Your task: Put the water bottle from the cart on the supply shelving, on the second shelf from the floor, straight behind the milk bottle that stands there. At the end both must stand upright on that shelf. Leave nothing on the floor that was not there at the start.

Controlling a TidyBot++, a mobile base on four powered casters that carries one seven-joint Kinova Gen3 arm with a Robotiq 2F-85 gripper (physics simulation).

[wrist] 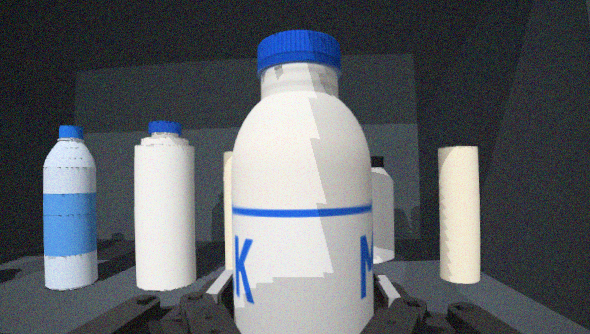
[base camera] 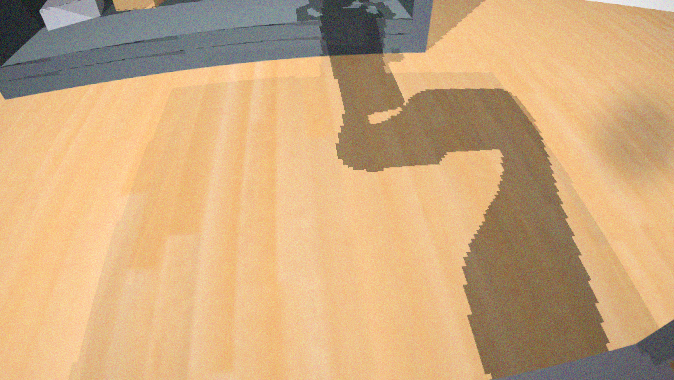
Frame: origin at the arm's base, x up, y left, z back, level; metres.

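Seen in the pictures: gripper, fingertip midpoint: (wrist: 303,290).
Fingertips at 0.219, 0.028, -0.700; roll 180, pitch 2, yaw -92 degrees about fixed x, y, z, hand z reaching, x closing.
A point is followed by its place in that frame, as x, y, z.
My gripper (wrist: 303,290) {0.219, 0.028, -0.700} is shut on the white milk bottle (wrist: 302,165) {0.281, 0.026, -0.659}, which has a blue cap and blue lettering. The bottle is upright and large in the middle of the wrist view; its base is out of view. Behind it is a grey shelf (wrist: 425,275) {0.137, -0.126, -0.981} of the supply shelving (base camera: 200,37) {-0.332, 0.185, -0.776}. A pale bottle with a blue band (wrist: 70,215) {0.234, 0.339, -0.888}, which looks like a water bottle, stands upright at the far left. Whether it came from the cart cannot be told. The gripper itself does not show in the base view, where an arm-shaped shadow crosses the floor.
A white blue-capped bottle (wrist: 165,215) {0.233, 0.215, -0.910} stands left of the milk bottle. A cream cylinder (wrist: 459,215) {0.225, -0.159, -0.944} stands at right; another (wrist: 228,210) {0.236, 0.143, -0.943} and a grey black-capped bottle (wrist: 383,215) {0.214, -0.083, -1.058} are partly hidden. A grey box (base camera: 70,15) {-0.300, 0.532, -0.942} and an orange box (base camera: 135,4) {-0.308, 0.376, -0.967} sit on the bottom shelf.
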